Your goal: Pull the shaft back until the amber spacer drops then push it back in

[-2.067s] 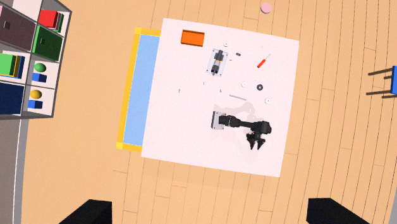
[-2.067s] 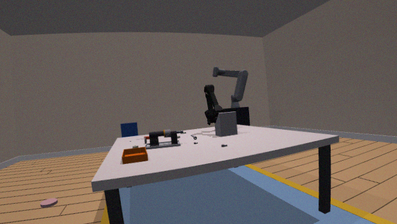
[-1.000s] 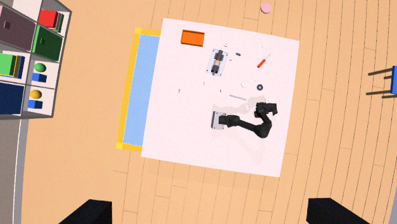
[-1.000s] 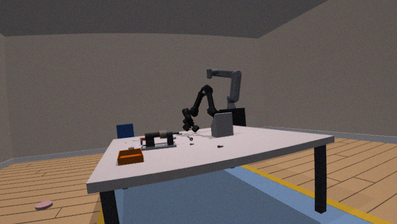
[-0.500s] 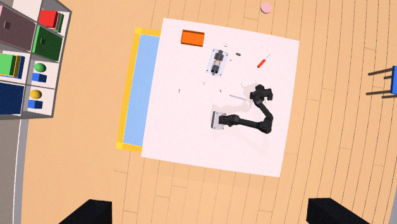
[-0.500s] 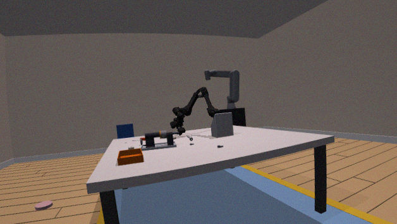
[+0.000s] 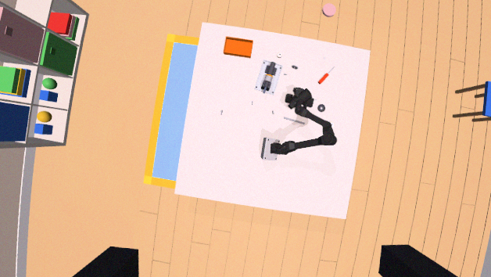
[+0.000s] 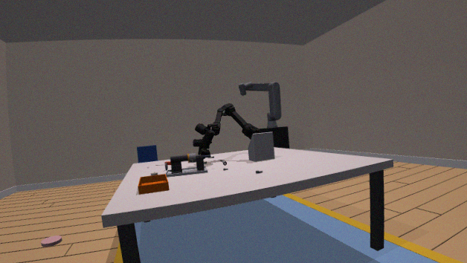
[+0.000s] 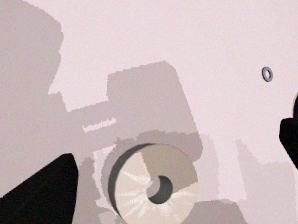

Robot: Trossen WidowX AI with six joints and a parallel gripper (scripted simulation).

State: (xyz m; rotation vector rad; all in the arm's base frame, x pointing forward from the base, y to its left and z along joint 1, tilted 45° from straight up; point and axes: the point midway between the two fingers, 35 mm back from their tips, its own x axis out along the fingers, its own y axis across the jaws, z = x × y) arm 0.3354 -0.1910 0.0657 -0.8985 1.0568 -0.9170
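The grey-blue shaft lies 25 cm to the left of my gripper tip, 10 cm ahead of it and 4 cm above it. Round my gripper tip: amber spacer (24 cm to the left, 14 cm ahead, 4 cm above); orange tray (47 cm to the left, 36 cm ahead, 3 cm below).
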